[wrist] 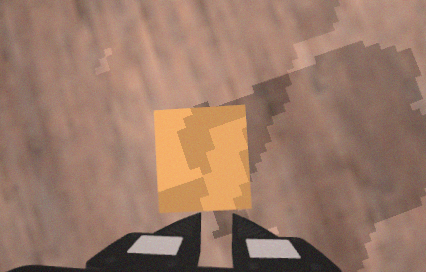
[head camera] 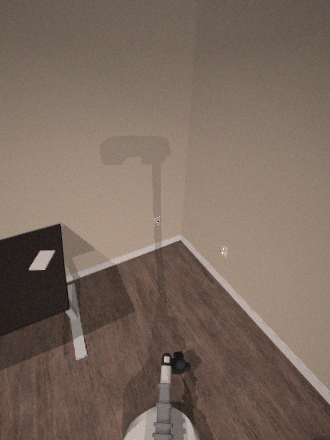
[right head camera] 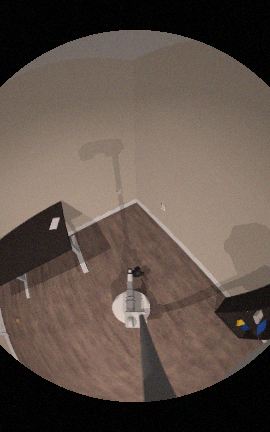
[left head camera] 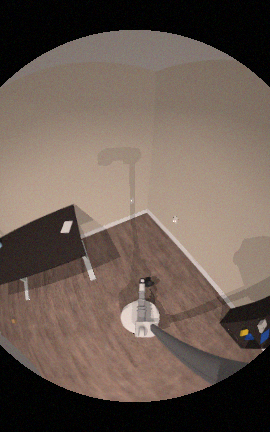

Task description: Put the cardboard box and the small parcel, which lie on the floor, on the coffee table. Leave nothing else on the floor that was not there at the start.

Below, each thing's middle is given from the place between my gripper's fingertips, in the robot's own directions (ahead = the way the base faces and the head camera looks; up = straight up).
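Small parcel (wrist: 202,158): my hand is 20 mm to the right of it and 50 mm short of it.
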